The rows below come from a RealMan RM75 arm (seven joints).
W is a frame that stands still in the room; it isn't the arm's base.
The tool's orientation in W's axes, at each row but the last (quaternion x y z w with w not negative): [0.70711, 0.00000, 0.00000, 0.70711]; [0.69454, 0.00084, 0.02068, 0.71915]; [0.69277, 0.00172, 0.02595, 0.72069]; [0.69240, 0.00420, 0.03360, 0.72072]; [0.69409, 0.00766, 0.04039, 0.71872]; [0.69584, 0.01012, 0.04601, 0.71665]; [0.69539, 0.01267, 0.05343, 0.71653]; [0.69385, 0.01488, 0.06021, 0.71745]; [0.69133, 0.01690, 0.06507, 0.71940]
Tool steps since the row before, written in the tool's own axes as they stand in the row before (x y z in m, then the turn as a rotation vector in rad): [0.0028, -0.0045, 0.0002, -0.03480, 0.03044, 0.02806]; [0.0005, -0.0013, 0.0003, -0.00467, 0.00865, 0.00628]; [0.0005, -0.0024, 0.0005, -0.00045, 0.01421, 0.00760]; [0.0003, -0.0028, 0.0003, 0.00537, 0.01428, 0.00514]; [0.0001, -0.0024, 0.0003, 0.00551, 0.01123, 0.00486]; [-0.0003, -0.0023, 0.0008, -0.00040, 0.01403, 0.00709]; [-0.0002, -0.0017, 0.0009, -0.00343, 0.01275, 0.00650]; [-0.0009, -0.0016, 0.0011, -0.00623, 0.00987, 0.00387]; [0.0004, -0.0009, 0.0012, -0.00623, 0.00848, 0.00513]
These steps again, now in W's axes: [0.0028, -0.0002, -0.0045, -0.03480, -0.02806, 0.03044]; [0.0005, -0.0003, -0.0013, -0.00473, -0.00612, 0.00873]; [0.0006, -0.0006, -0.0024, -0.00065, -0.00705, 0.01448]; [0.0004, -0.0004, -0.0028, 0.00502, -0.00428, 0.01468]; [0.0002, -0.0004, -0.0024, 0.00528, -0.00409, 0.01164]; [-0.0001, -0.0009, -0.0023, -0.00057, -0.00671, 0.01421]; [0.0000, -0.0010, -0.0017, -0.00356, -0.00645, 0.01274]; [-0.0007, -0.0012, -0.0016, -0.00643, -0.00422, 0.00960]; [0.0006, -0.0012, -0.0008, -0.00618, -0.00552, 0.00827]
